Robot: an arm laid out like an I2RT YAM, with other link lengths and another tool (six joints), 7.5 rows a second.
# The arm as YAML. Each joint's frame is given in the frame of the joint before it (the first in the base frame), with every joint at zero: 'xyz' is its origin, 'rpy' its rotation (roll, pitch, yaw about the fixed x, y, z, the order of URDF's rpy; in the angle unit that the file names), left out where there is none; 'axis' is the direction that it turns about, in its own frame. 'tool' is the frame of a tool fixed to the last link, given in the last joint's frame.
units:
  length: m
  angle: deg
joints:
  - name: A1
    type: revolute
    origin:
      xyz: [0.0, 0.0, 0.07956]
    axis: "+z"
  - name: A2
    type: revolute
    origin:
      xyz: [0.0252, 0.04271, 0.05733]
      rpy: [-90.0, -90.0, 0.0]
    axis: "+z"
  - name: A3
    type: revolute
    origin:
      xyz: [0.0, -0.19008, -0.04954]
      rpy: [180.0, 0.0, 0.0]
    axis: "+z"
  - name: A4
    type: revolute
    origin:
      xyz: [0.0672, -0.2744, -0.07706]
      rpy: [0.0, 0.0, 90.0]
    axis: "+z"
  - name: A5
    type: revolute
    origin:
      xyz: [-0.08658, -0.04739, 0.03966]
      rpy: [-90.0, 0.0, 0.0]
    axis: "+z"
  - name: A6
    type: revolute
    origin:
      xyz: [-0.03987, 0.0, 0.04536]
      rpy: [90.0, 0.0, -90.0]
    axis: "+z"
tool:
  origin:
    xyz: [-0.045, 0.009, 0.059]
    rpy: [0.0, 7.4, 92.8]
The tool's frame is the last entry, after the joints.
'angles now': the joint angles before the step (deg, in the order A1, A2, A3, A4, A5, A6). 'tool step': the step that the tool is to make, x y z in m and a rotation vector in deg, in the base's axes. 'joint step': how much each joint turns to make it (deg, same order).
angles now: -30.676, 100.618, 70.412, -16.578, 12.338, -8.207
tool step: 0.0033, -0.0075, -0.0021, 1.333, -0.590, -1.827
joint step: -0.722, 2.048, 1.947, -0.468, -0.306, 1.836
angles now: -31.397, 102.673, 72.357, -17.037, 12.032, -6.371
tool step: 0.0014, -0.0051, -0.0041, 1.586, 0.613, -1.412
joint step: -0.528, 2.119, 2.181, -1.700, -0.176, 1.374
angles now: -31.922, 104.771, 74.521, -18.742, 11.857, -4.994
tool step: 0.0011, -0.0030, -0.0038, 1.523, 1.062, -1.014
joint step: -0.290, 2.003, 2.294, -2.214, -0.091, 1.044
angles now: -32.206, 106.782, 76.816, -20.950, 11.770, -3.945
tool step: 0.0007, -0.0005, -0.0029, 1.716, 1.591, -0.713
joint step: -0.044, 1.914, 2.615, -3.149, -0.065, 0.918
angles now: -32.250, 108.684, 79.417, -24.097, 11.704, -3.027
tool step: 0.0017, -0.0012, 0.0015, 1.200, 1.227, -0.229
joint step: -0.066, 1.629, 2.950, -3.069, -0.196, 0.349
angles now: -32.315, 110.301, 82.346, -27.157, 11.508, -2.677
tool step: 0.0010, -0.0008, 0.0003, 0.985, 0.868, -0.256
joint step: -0.071, 1.248, 2.063, -2.148, -0.200, 0.367
